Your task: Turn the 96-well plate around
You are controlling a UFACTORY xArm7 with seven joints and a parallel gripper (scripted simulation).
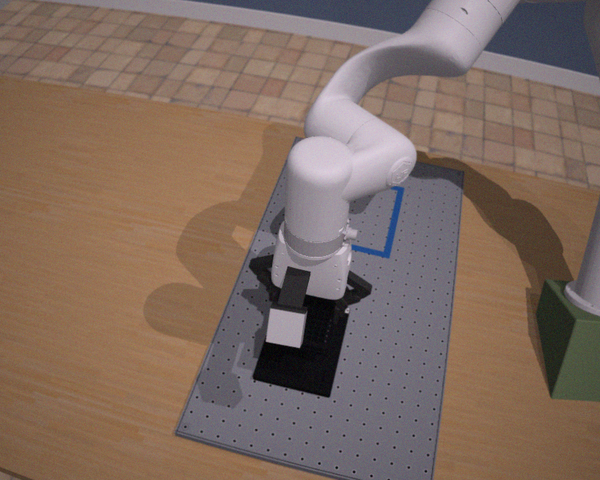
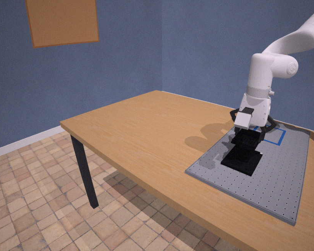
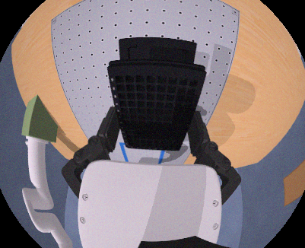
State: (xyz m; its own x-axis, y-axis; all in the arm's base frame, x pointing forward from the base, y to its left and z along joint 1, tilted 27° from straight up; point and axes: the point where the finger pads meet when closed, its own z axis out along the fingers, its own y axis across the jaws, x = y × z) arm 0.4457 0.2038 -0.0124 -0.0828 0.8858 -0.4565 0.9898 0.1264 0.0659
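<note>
My gripper is now 100 mm above the black plate nest N1. From my hand the other things lie so: small white A1 mark (100 mm below, 80 mm to the right, 50 mm behind); then black 96-well plate (10 mm below).
</note>
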